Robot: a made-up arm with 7 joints. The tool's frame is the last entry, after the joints.
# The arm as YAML. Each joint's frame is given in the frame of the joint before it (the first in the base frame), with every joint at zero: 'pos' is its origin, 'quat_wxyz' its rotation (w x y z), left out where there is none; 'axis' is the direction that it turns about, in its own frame. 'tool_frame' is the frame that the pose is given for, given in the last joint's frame.
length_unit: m
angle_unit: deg
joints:
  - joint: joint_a
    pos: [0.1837, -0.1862, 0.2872]
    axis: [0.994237, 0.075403, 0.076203]
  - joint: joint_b
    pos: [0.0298, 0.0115, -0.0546]
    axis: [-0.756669, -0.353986, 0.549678]
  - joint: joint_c
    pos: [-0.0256, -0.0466, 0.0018]
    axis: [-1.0, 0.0, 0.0]
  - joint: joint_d
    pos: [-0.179, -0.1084, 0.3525]
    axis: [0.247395, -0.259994, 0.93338]
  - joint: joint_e
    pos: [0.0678, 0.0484, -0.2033]
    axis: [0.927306, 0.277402, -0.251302]
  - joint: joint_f
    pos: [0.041, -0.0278, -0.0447]
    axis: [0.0, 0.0, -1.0]
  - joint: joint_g
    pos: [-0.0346, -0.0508, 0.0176]
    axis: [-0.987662, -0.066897, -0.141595]
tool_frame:
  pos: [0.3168, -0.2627, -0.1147]
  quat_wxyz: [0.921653, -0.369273, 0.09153, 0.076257]
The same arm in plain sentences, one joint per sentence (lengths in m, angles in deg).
The arm has seven revolute joints in a row. What follows holds with every joint at zero, and every direction is one of the base frame's. Joint 1 lies 0.1837 m along +x and 0.1862 m along -y and 0.2872 m along +z from the base frame's origin and turns about the direction (0.994237, 0.075403, 0.076203). Joint 2 lies 0.0298 m along +x and 0.0115 m along +y and 0.0546 m along -z from joint 1 and turns about the direction (-0.756669, -0.353986, 0.549678). Joint 3 lies 0.0256 m along -x and 0.0466 m along -y and 0.0018 m along +z from joint 2 and turns about -x. Joint 4 lies 0.1790 m along -x and 0.1084 m along -y and 0.3525 m along +z from joint 3 and turns about the direction (0.247395, -0.259994, 0.93338). Joint 5 lies 0.0678 m along +x and 0.0484 m along +y and 0.2033 m along -z from joint 4 and turns about the direction (0.927306, 0.277402, -0.251302). Joint 6 lies 0.0410 m along +x and 0.0278 m along -y and 0.0447 m along -z from joint 5 and turns about -z. Joint 7 lies 0.0346 m along -x and 0.0508 m along -y and 0.0176 m along +z from joint 6 and turns about the direction (-0.987662, -0.066897, -0.141595). The tool frame, which is the frame that the pose is given for, lies 0.3168 m along +x and 0.2627 m along -y and 0.1147 m along -z from joint 7; its axes are the base frame's turned by roll -43.18, pitch 13.01 and yaw 4.29 deg (as in URDF: about the fixed x, then y, then z).
